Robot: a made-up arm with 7 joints.
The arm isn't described. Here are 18 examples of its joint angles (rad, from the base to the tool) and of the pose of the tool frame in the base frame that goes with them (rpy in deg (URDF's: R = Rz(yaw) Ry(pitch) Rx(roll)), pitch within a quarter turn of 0, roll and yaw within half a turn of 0; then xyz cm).
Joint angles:
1: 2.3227 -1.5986 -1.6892 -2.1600 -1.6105 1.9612 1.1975
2: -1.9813 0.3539 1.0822 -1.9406 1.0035 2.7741 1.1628
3: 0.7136 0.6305 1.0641 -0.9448 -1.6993 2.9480 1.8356
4: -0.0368 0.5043 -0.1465 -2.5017 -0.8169 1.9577 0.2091
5: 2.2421 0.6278 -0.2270 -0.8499 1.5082 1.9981 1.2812
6: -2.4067 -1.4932 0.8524 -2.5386 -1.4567 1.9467 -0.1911
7: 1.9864 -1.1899 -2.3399 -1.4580 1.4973 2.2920 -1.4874
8: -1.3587 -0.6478 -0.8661 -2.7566 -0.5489 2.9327 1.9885
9: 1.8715 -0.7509 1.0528 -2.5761 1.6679 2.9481 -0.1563
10: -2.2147 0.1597 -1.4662 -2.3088 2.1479 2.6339 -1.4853
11: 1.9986 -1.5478 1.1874 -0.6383 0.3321 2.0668 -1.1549
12: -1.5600 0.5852 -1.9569 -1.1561 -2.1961 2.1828 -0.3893
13: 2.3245 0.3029 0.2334 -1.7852 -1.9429 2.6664 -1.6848
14: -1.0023 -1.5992 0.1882 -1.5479 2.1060 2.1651 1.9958
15: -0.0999 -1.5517 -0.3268 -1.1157 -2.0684 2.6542 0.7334
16: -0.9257 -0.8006 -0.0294 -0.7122 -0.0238 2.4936 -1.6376
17: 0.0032 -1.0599 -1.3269 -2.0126 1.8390 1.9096 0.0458
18: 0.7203 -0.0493 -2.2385 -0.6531 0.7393 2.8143 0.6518
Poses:
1: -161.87 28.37 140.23 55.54 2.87 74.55
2: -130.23 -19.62 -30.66 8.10 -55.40 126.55
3: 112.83 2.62 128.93 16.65 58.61 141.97
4: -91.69 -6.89 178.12 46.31 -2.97 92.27
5: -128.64 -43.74 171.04 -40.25 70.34 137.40
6: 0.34 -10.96 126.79 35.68 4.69 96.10
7: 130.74 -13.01 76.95 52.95 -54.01 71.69
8: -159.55 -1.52 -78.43 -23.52 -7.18 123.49
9: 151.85 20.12 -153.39 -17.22 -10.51 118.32
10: 144.66 22.85 -130.03 -32.37 17.65 114.24
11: -59.02 -15.26 145.43 23.18 -86.52 86.88
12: 18.70 -34.33 31.51 -38.62 -34.74 147.43
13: -140.21 -33.93 117.87 -50.97 29.91 122.22
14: 153.20 -64.38 112.09 -36.59 54.96 119.49
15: 101.13 -21.35 -80.83 -72.80 1.87 114.15
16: 10.03 -15.43 -99.27 -38.54 42.61 154.80
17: 36.94 -63.79 155.93 -40.78 -41.58 108.02
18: 104.40 -34.80 -7.27 -5.93 -14.51 171.97
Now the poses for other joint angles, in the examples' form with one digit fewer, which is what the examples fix.
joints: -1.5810 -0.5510 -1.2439 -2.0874 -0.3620 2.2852 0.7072
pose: -173.5 28.6 -69.3 -43.3 11.2 131.1
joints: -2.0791 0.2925 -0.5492 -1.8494 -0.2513 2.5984 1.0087
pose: 172.8 49.5 -83.1 -48.2 -40.3 128.1
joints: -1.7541 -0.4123 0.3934 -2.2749 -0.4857 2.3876 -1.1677
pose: -94.7 27.8 175.4 10.0 -17.3 134.7
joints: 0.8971 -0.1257 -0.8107 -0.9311 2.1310 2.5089 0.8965
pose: 40.6 -73.1 -133.0 26.2 -12.8 162.7
